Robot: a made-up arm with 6 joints.
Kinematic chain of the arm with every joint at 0, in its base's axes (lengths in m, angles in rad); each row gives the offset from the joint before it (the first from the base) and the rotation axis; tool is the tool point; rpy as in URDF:
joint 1: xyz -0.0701 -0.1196 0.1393 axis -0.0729 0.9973 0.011
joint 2: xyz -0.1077 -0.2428 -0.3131 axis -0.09 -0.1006 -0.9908
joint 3: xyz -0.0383 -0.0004 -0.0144 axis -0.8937 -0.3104 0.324
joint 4: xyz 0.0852 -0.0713 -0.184 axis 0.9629 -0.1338 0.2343
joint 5: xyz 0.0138 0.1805 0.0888 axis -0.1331 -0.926 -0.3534
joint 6: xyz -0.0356 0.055 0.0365 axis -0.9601 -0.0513 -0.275
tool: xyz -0.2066 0.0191 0.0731 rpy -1.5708 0 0
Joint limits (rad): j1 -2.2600..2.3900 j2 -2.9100..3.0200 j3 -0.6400..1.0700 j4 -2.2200..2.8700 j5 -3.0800..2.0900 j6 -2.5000..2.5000
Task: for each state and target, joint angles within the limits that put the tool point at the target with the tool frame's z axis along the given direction. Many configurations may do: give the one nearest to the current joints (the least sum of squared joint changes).
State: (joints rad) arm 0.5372 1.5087 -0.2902 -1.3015 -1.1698 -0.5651
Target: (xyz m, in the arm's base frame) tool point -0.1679 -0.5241 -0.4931 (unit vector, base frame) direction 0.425 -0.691 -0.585
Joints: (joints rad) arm 0.2641 1.3396 0.1848 -1.8863 -0.9116 -1.0167
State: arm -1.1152 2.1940 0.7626 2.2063 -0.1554 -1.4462
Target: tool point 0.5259 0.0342 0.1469 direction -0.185 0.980 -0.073
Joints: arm -1.8692 2.8328 0.3261 2.1849 -0.0923 -0.8096
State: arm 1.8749 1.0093 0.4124 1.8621 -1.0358 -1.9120
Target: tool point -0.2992 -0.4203 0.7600 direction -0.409 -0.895 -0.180
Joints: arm 2.1872 1.1252 -0.1362 1.7723 -1.1224 -2.5000
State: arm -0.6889 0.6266 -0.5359 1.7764 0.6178 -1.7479
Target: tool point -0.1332 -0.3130 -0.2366 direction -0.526 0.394 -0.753
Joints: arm -0.1299 0.2838 -0.4307 1.6658 1.2338 -2.4520
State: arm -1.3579 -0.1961 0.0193 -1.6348 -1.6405 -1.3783
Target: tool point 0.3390 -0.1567 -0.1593 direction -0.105 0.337 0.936
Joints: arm -1.2008 -0.4126 -0.0416 -1.4125 -1.1794 -1.9212
